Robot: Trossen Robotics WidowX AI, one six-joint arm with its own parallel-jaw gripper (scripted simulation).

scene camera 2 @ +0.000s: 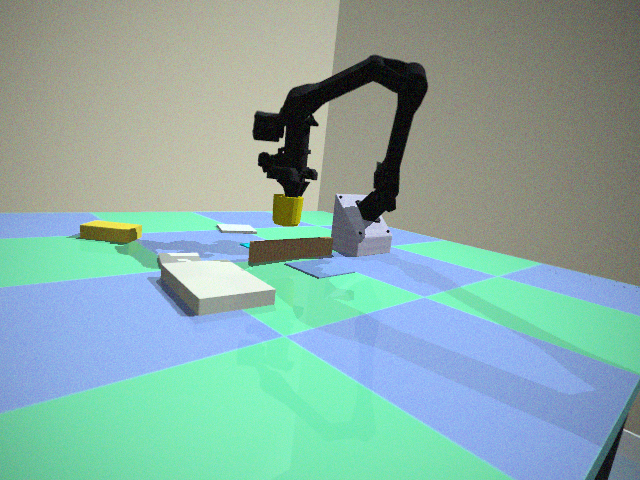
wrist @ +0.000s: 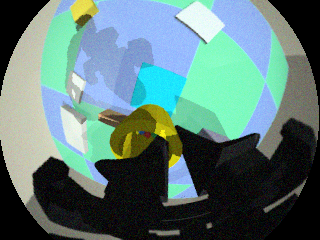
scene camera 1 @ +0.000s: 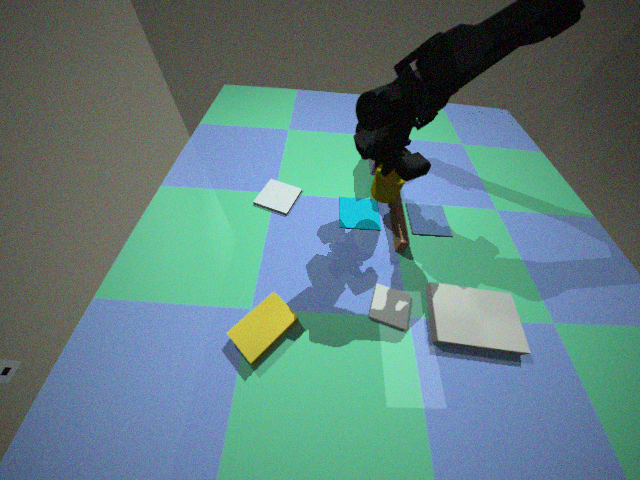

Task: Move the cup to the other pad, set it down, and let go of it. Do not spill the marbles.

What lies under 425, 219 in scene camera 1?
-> A blue-grey pad.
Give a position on a yellow cup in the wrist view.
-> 126, 141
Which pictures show the yellow cup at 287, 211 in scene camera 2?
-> Scene camera 2, the wrist view and scene camera 1: all of them.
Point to a small grey tile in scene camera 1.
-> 390, 306
